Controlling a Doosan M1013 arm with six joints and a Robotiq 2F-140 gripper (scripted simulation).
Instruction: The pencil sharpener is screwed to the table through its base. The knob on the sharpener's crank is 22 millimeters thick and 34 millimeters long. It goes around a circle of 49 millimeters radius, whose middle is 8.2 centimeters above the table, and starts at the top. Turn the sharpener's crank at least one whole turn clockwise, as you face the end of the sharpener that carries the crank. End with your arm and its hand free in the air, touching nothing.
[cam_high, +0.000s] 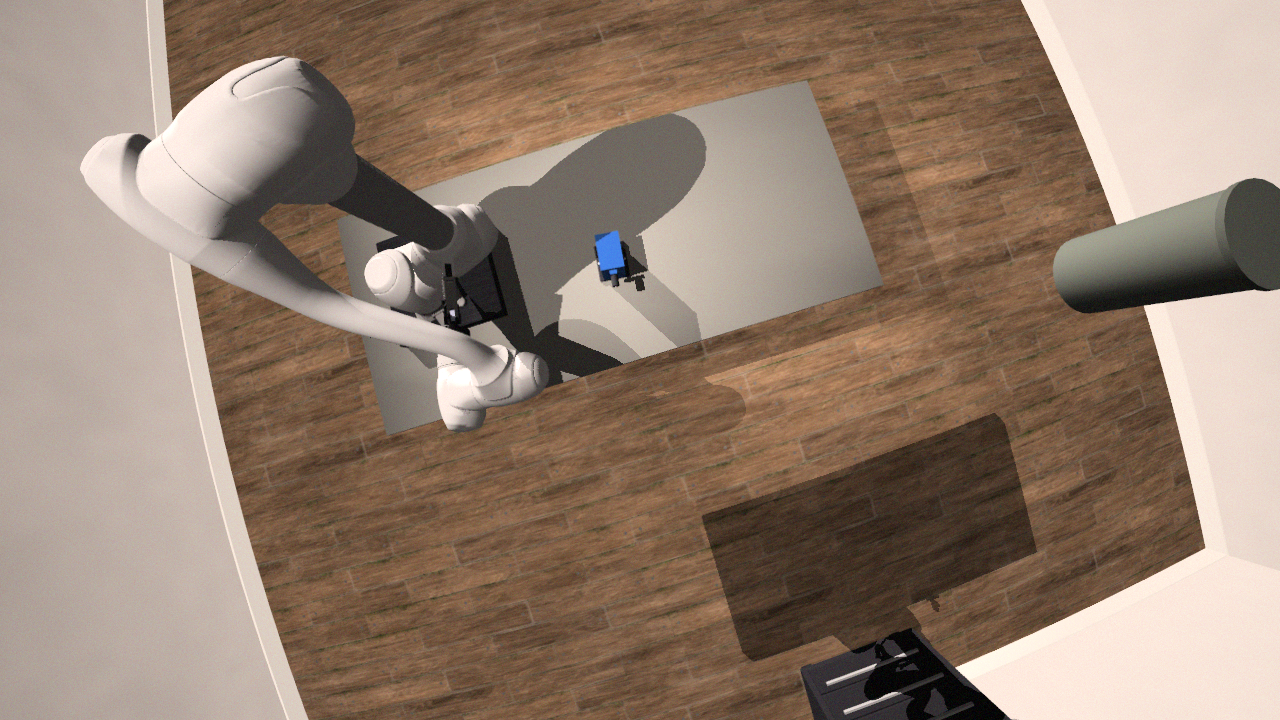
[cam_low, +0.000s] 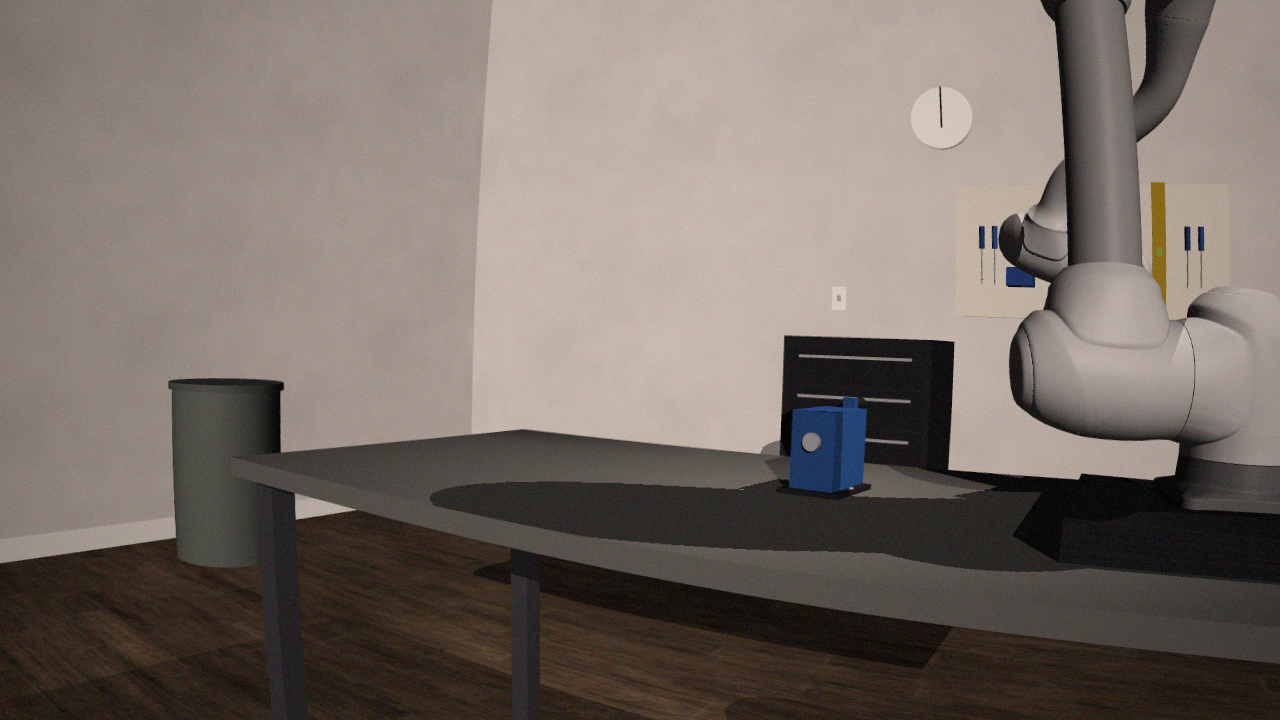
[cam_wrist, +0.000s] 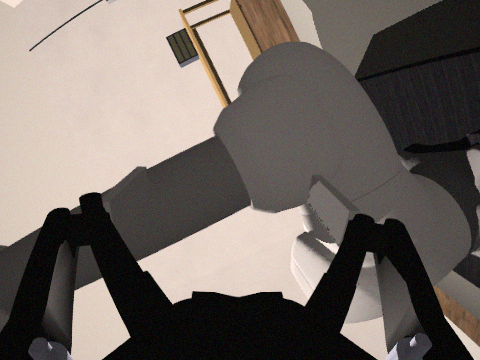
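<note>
Now: the crank 38 cm ahead of my hand, 21 cm below it and 18 cm to the right of it.
</note>
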